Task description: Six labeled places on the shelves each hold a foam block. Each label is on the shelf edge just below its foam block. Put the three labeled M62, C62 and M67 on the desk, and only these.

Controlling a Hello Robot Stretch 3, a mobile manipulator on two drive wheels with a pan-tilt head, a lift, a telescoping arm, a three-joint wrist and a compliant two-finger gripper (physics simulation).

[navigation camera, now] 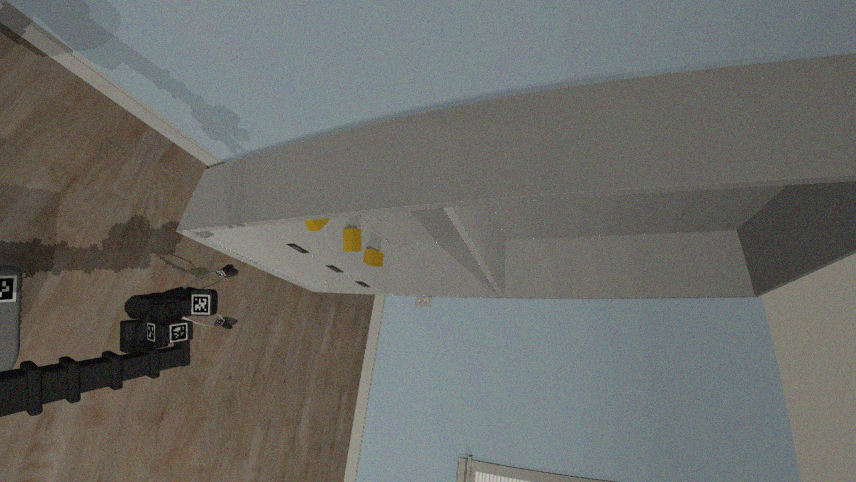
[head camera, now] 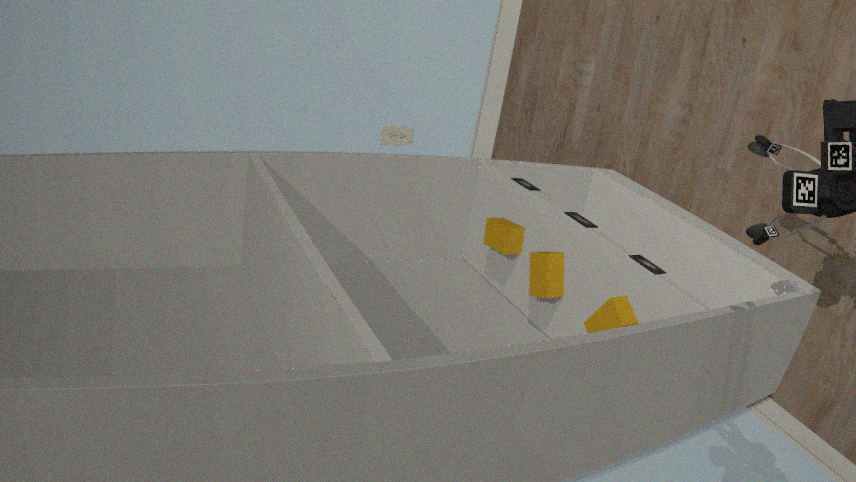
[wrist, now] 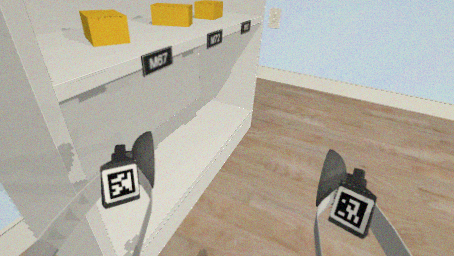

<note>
In view: my gripper [head camera: 751,189] and a white shelf unit [navigation camera: 726,182].
My gripper also shows in the navigation camera view [navigation camera: 234,296] and in the wrist view [wrist: 236,160]. The white shelf unit also shows in the wrist view [wrist: 198,109].
</note>
